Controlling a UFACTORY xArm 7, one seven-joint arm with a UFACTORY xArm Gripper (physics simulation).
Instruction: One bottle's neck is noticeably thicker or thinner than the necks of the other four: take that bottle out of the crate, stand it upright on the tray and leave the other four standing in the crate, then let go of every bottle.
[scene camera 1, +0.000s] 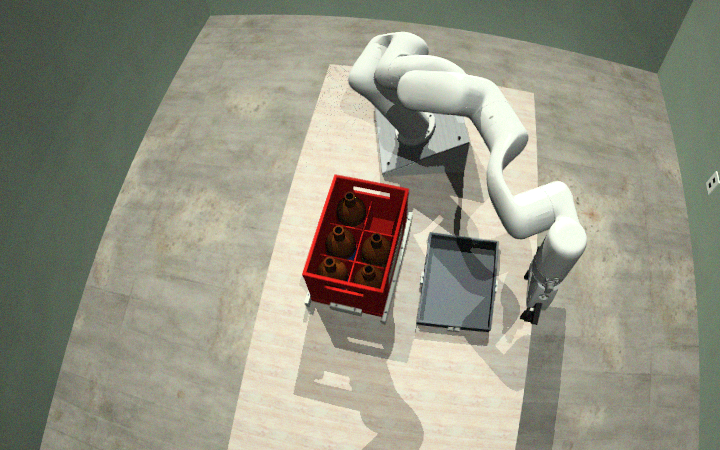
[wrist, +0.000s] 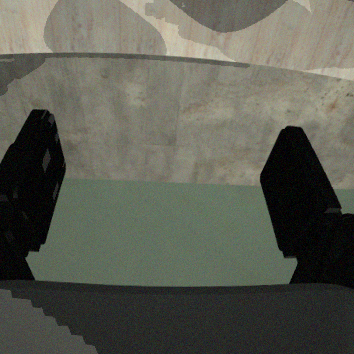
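Seen in the pictures: gripper, fingertip midpoint: (scene camera 1: 528, 298) (wrist: 167, 144); arm's base, link origin: (scene camera 1: 416, 127).
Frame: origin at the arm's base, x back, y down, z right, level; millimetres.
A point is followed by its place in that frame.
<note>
The red crate (scene camera 1: 322, 289) {x -533, y -27, z 155 mm} stands left of the grey tray (scene camera 1: 451, 302) {x -482, y 73, z -158 mm} in the scene view. Brown bottles stand upright in it: one back left (scene camera 1: 350, 211) {x -327, y -46, z 126 mm}, one middle left (scene camera 1: 340, 242) {x -416, y -50, z 133 mm}, one middle right (scene camera 1: 375, 250) {x -423, y -49, z 47 mm}, one front left (scene camera 1: 333, 269) {x -493, y -64, z 133 mm} and one front right (scene camera 1: 367, 276) {x -502, y -74, z 52 mm}. The back right compartment holds no bottle. The necks look alike at this size; I cannot tell which one differs. No bottle stands on the tray. My gripper (scene camera 1: 530, 314) (wrist: 167, 144) {x -551, y -186, z -308 mm} is open and empty, off to the right of the tray, away from the crate. No bottle shows in the wrist view.
White brackets (scene camera 1: 398, 265) {x -410, y 48, z -8 mm} lie along the crate's right side, with small ones at the tray's edges. The robot's base plate (scene camera 1: 443, 140) {x -60, y -35, z -82 mm} is behind both. The arm reaches around behind and to the right of the tray. The crate walls and dividers rise around the bottles.
</note>
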